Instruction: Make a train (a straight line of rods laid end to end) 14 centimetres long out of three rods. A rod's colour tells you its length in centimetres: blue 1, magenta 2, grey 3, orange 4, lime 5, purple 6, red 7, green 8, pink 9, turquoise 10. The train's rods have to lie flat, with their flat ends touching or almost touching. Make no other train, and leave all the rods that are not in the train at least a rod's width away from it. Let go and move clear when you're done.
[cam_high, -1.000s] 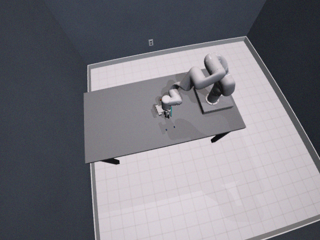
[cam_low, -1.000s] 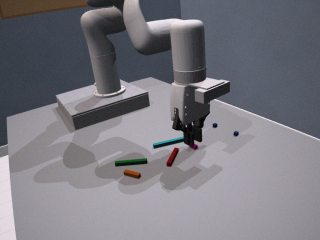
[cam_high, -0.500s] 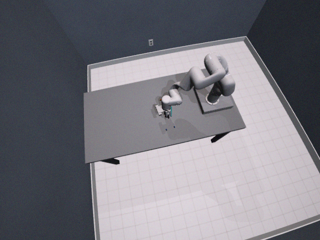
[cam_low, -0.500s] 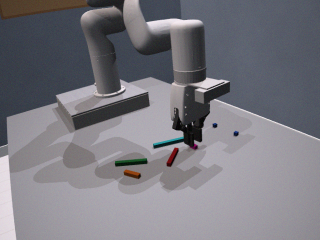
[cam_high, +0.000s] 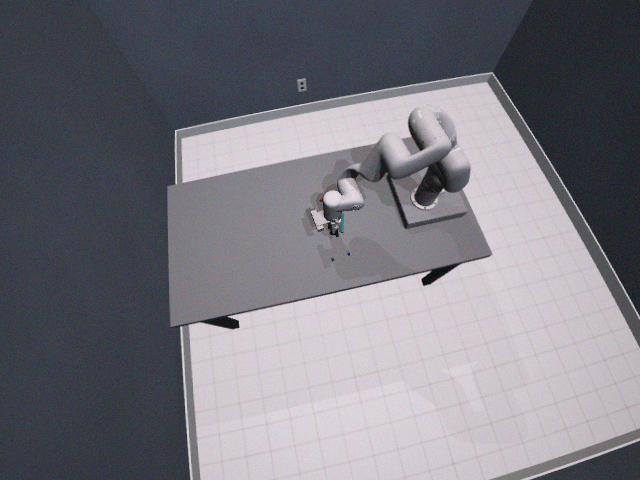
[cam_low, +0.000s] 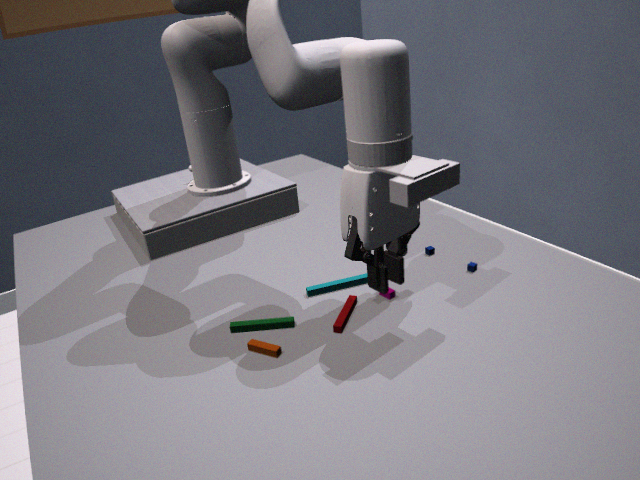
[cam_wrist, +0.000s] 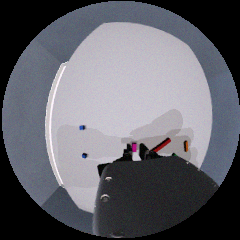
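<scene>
Right now my hand is 30 mm above the magenta rod. Round my hand: green rod: 150 mm to the right, 70 mm behind, 30 mm below; then red rod: 70 mm to the right, 30 mm below, 10 mm behind; then turquoise rod: 60 mm behind, 30 mm below, 20 mm to the right.
</scene>
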